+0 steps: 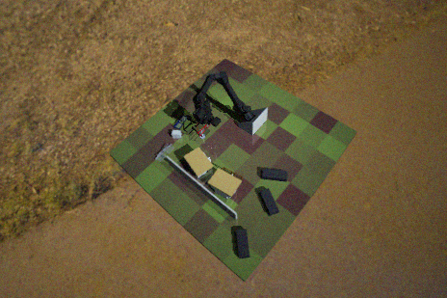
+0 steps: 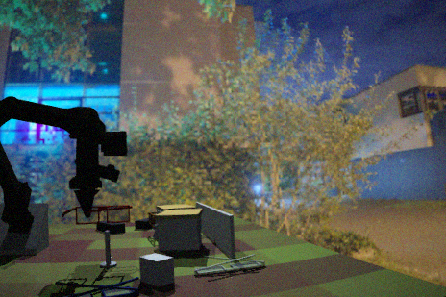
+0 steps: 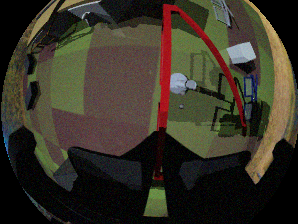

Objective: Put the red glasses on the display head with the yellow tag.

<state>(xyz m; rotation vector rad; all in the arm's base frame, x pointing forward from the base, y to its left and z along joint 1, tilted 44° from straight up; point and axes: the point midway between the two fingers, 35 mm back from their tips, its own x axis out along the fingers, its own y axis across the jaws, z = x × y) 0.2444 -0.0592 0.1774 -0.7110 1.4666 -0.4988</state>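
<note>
The short post lies 9 cm below my gripper tip, 5 cm ahead of it and 3 cm to the right of it. Round my gripper tip: cube: 17 cm to the right, 17 cm ahead, 9 cm below; long panel: 35 cm ahead, 26 cm to the left, 6 cm below.
</note>
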